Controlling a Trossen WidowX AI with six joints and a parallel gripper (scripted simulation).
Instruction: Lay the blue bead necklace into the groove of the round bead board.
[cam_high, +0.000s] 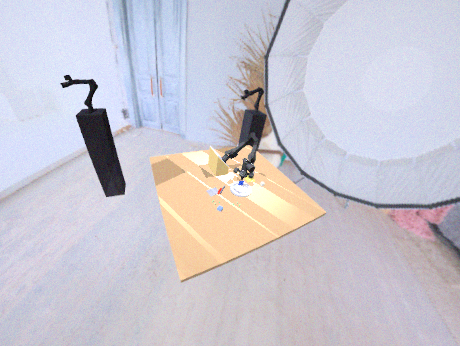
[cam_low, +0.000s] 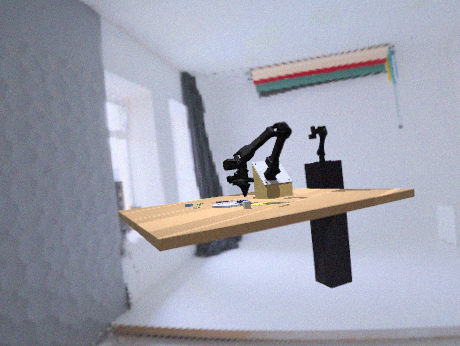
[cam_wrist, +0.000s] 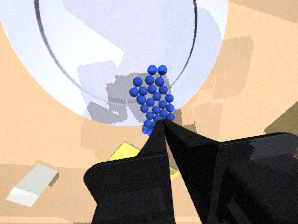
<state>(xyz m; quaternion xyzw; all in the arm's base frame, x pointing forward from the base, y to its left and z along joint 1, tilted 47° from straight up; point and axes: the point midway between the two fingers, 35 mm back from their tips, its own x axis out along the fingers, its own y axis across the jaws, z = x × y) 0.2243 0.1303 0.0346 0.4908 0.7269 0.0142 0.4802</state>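
Now: gripper tip 80 mm short of the round bead board, 40 mm to the left of it and 30 mm above it. From my gripper tip the other things lie so: yellow flat piece: 50 mm behind, 120 mm to the left, 40 mm below; grey-white stick: 90 mm behind, 190 mm to the left, 40 mm below; white cylinder: 80 mm ahead, 190 mm to the left, 20 mm below.
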